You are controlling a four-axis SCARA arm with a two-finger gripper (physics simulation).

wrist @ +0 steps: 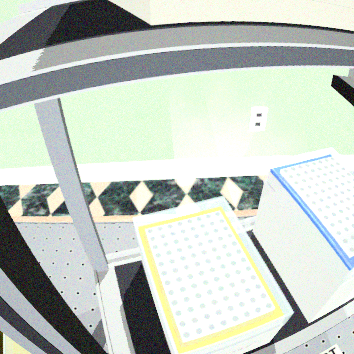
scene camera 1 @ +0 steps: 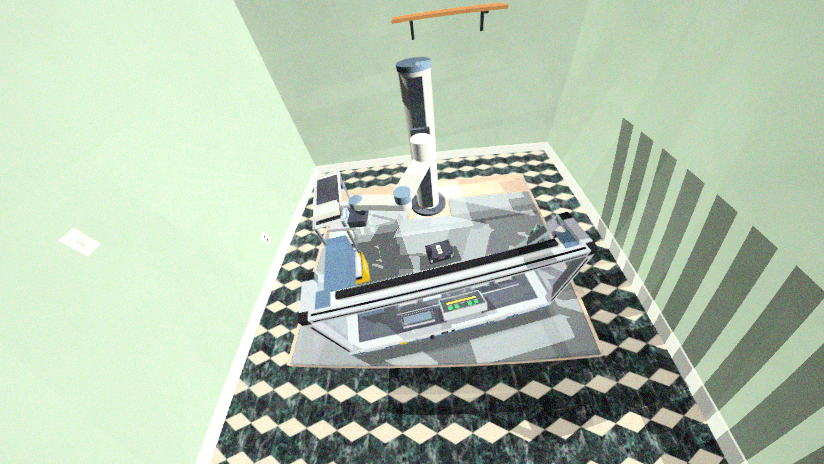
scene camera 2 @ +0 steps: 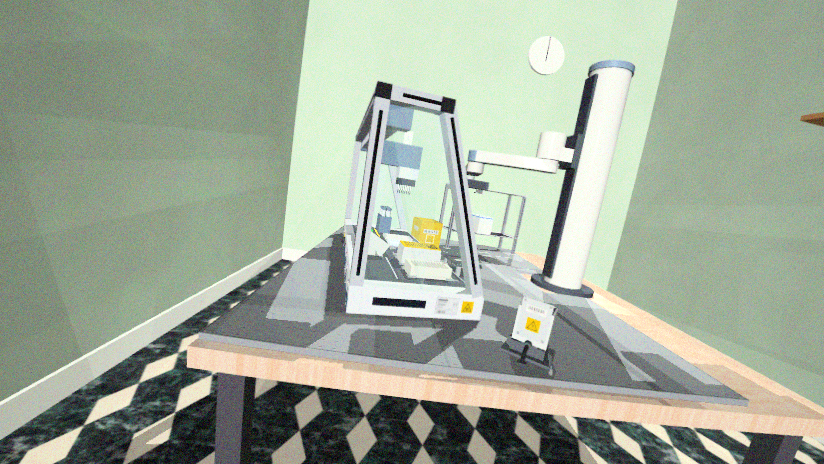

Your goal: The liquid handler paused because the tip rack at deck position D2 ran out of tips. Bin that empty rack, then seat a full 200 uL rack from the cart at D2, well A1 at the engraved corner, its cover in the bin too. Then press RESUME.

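Frame: origin at the arm's base, x right, y back, z down, level; centimetres.
Seen in the pictures: arm's base, origin of the base link: [scene camera 1: 428, 203] [scene camera 2: 560, 287].
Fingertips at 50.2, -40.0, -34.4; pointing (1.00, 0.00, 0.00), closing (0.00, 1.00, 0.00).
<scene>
Pixels of each thing's middle, then the offset from my fingertips to it, as dx, dy, dz.
- cart, body centre: [wrist: 334, 211] [scene camera 2: 480, 219] [scene camera 1: 338, 217] +5.7, +15.3, +15.3
- covered white rack with a yellow rim, body centre: [wrist: 203, 270] [scene camera 1: 340, 234] +2.3, +2.8, +17.3
- taller rack with a blue rim, body centre: [wrist: 324, 232] [scene camera 2: 479, 223] [scene camera 1: 340, 220] +5.7, +15.3, +18.2
- yellow waste bin, body centre: [scene camera 2: 425, 231] [scene camera 1: 352, 269] -5.0, -16.4, +26.3
My gripper [scene camera 1: 358, 225] [scene camera 2: 478, 191] is open beside the cart [scene camera 2: 519, 224] [wrist: 72, 170], with nothing between its fingers. One dark finger shows at the wrist view's right edge. In the wrist view, a covered white rack with a yellow rim [wrist: 212, 280] stands on the cart shelf, left of a taller rack with a blue rim [wrist: 290, 250]. The yellow waste bin [scene camera 1: 365, 268] [scene camera 2: 427, 231] stands beside the cart; its contents are unclear. On the deck are a yellow-topped rack [scene camera 2: 419, 253] and a pale rack [scene camera 2: 427, 269]. D2, its engraved corner and the RESUME label cannot be made out.
The liquid handler's frame [scene camera 1: 449, 276] [scene camera 2: 369, 190] encloses the deck, with a pipetting head [scene camera 2: 403, 155] above it. A small panel on a stand [scene camera 2: 532, 323] is on the table near the arm's column [scene camera 1: 420, 115] [scene camera 2: 596, 172]. The cart's posts and top rail surround its racks.
</scene>
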